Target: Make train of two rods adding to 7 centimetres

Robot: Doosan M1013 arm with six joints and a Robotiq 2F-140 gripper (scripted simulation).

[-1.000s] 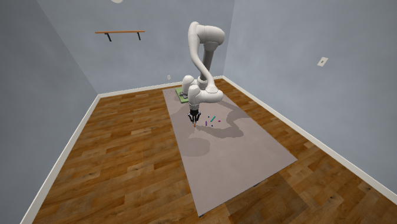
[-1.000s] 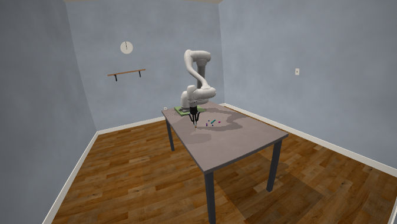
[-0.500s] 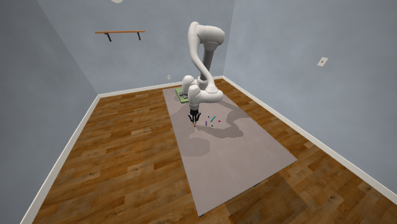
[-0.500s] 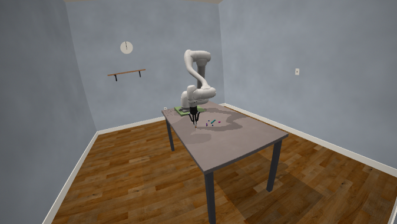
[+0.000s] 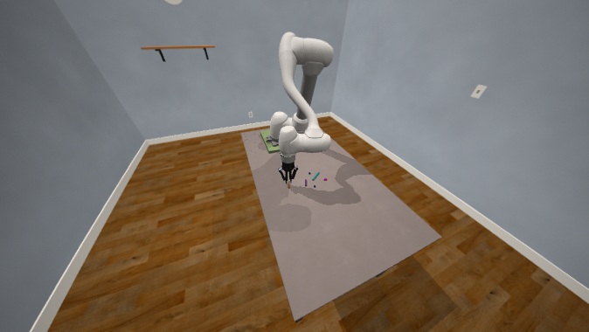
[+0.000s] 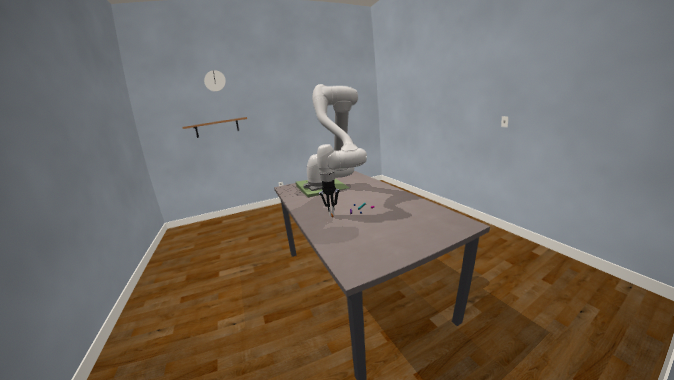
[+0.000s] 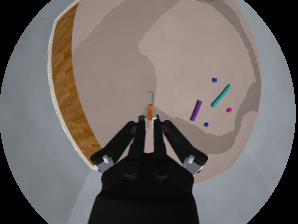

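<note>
The orange rod lies 30 mm below my hand. From my hand the other things lie so: purple rod (120 mm to the left, 30 mm below, 30 mm ahead); blue rod (200 mm to the left, 40 mm behind, 30 mm below); grey rod (40 mm behind, 30 mm below, 10 mm to the left).
</note>
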